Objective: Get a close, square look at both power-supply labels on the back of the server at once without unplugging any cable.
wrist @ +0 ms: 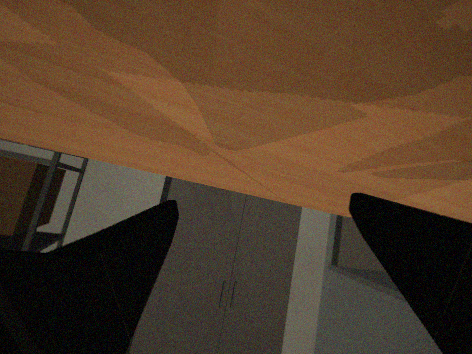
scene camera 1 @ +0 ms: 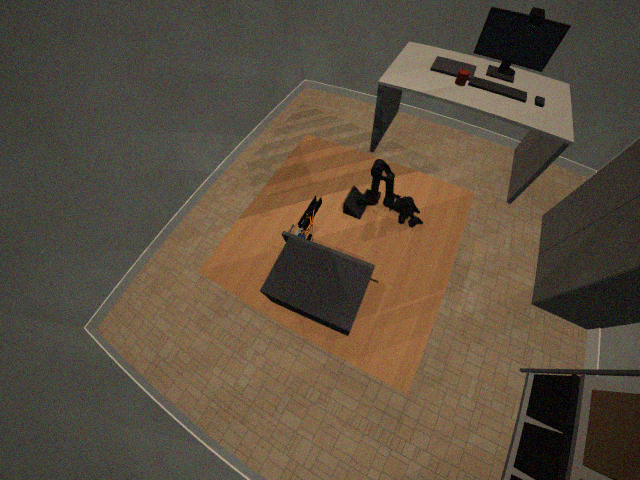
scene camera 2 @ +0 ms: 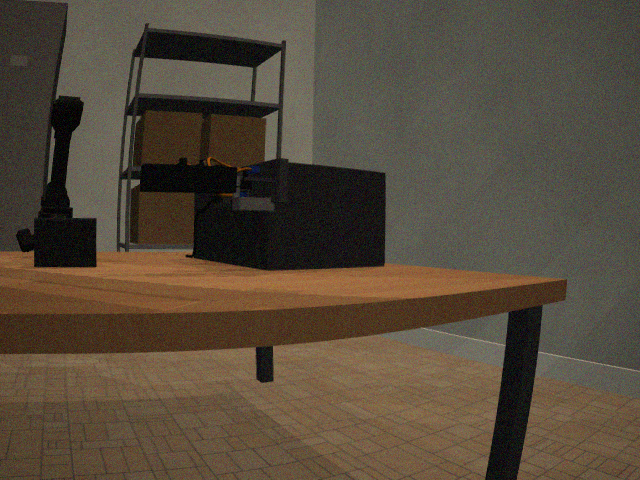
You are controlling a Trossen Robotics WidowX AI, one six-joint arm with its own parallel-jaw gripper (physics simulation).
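Pixels of known places: gripper, fingertip midpoint: (wrist: 261, 204) (scene camera 1: 421, 218); arm's base, origin of the base link: (scene camera 1: 359, 200) (scene camera 2: 55, 242).
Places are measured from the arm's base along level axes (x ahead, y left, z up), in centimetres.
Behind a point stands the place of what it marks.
Note:
The dark server (scene camera 1: 317, 281) @(y 14.1, x 59.9, z 17.3 cm) (scene camera 2: 330, 217) @(y -8.3, x 63.1, z 6.0 cm) stands on the wooden table (scene camera 1: 423, 279) @(y 55.7, x 21.3, z -5.1 cm) (scene camera 2: 439, 284) @(y -46.1, x 65.8, z -5.2 cm) (wrist: 250, 120) @(y 34.3, x -8.6, z -5.2 cm). A black hinged cable arm (scene camera 1: 310, 210) @(y -13.4, x 29.9, z 14.4 cm) (scene camera 2: 188, 178) @(y -15.1, x 30.3, z 12.8 cm) sticks out from one end of its back edge, with orange cables (scene camera 1: 312, 221) @(y -8.8, x 34.4, z 13.3 cm) (scene camera 2: 217, 161) @(y -6.7, x 37.6, z 17.4 cm) along it and blue parts (scene camera 2: 253, 168) @(y -7.9, x 45.4, z 16.0 cm) near the back. The power-supply labels do not show in any view. My gripper (scene camera 1: 410, 221) @(y 37.3, x -12.0, z -2.6 cm) (wrist: 261, 204) @(y 37.3, x -12.0, z -2.6 cm) is open and empty, low over the table, on the far side of my arm's base from the cable arm. In the wrist view it faces across the table, and the server does not show.
My arm's base (scene camera 1: 355, 202) @(y -0.7, x 3.6, z 1.3 cm) (scene camera 2: 65, 242) @(y -6.1, x 3.3, z 0.1 cm) stands behind the server, near the cable arm. A grey cabinet (scene camera 1: 584, 248) (scene camera 2: 25, 129) (wrist: 215, 250) and a shelf rack (scene camera 1: 578, 372) (scene camera 2: 281, 103) (wrist: 41, 205) stand beyond the table. A white desk (scene camera 1: 413, 72) holds a monitor (scene camera 1: 519, 38) and a red mug (scene camera 1: 462, 77).

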